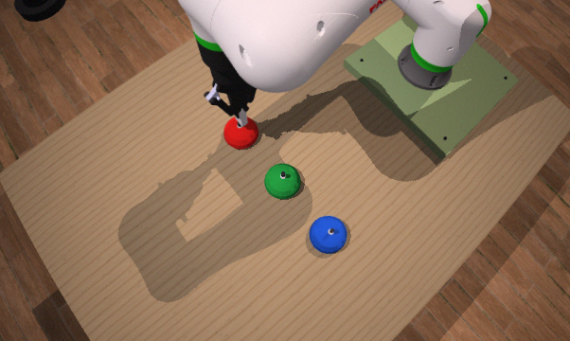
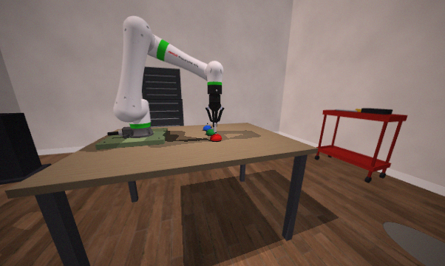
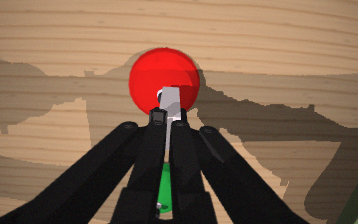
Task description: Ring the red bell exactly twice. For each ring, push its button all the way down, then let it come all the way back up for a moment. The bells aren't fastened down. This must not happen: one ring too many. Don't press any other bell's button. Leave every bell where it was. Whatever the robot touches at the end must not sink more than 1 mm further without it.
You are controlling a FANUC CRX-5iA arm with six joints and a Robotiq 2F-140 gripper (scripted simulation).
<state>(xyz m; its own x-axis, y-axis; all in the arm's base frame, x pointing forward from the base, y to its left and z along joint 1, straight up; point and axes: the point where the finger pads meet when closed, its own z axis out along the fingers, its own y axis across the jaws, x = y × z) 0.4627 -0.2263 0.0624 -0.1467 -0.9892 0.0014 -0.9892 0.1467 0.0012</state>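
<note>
My gripper is now 60 mm above the red bell and 10 mm short of it. From my hand the other things lie so: blue bell 310 mm to the left, 50 mm below, 50 mm ahead; green bell 160 mm to the left, 50 mm below, 30 mm ahead.
</note>
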